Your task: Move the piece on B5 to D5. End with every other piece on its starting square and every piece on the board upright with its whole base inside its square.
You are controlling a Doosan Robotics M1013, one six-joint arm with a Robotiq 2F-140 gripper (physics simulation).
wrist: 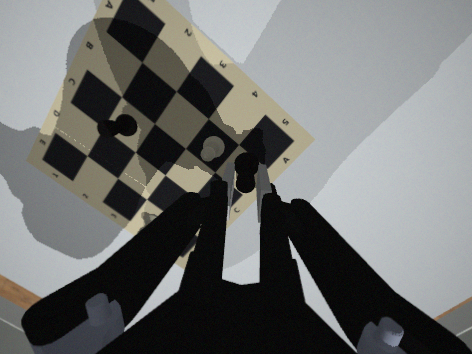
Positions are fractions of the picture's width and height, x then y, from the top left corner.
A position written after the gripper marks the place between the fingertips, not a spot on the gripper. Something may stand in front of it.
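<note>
Chessboard (0.38, 0.25) in sight. Black piece (0.52, 0.46), too. Also the gripper (0.52, 0.50).
</note>
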